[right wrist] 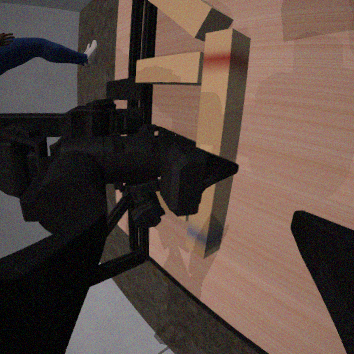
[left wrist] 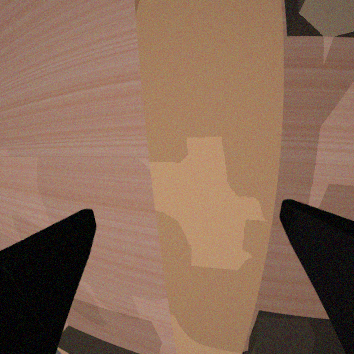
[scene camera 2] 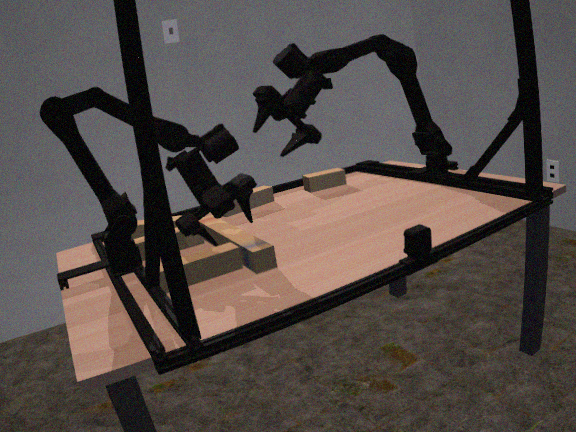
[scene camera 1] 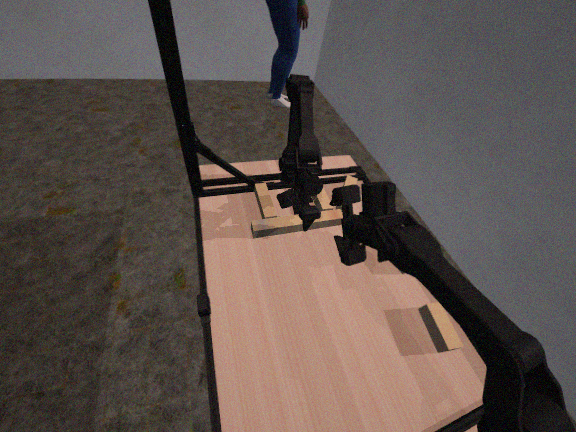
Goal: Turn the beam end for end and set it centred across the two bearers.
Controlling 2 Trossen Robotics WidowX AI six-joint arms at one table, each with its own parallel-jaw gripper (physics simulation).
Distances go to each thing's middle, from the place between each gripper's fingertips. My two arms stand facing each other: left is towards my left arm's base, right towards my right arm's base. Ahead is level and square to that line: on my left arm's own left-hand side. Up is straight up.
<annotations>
Now: the beam [left wrist: 212, 85] 2 cm behind my right hand, 13 cm to the left of it and 18 cm below it.
The beam lies 1 cm to the left of my left hand and 1 cm below it.
</annotations>
